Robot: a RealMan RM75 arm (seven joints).
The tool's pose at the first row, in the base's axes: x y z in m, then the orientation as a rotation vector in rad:
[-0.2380 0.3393 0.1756 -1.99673 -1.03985 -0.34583]
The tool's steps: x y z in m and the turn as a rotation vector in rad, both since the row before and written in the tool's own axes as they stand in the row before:
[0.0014 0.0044 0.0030 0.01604 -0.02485 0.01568]
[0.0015 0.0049 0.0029 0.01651 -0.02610 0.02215]
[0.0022 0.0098 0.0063 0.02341 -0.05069 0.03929]
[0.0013 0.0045 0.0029 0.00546 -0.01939 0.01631]
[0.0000 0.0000 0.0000 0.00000 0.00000 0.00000]
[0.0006 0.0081 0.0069 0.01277 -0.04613 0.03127]
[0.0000 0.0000 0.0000 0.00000 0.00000 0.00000]
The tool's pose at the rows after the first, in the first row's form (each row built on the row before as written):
[-0.2341 0.3411 0.1721 -1.99841 -1.03879 -0.30409]
[-0.2299 0.3427 0.1683 -2.00257 -1.03159 -0.25742]
[-0.2223 0.3458 0.1597 -2.01515 -1.02119 -0.17359]
[-0.2189 0.3473 0.1556 -2.02323 -1.01600 -0.14268]
[-0.2189 0.3473 0.1556 -2.02323 -1.01600 -0.14268]
[-0.2145 0.3502 0.1463 -2.03807 -1.01089 -0.07305]
[-0.2145 0.3502 0.1463 -2.03807 -1.01089 -0.07305]

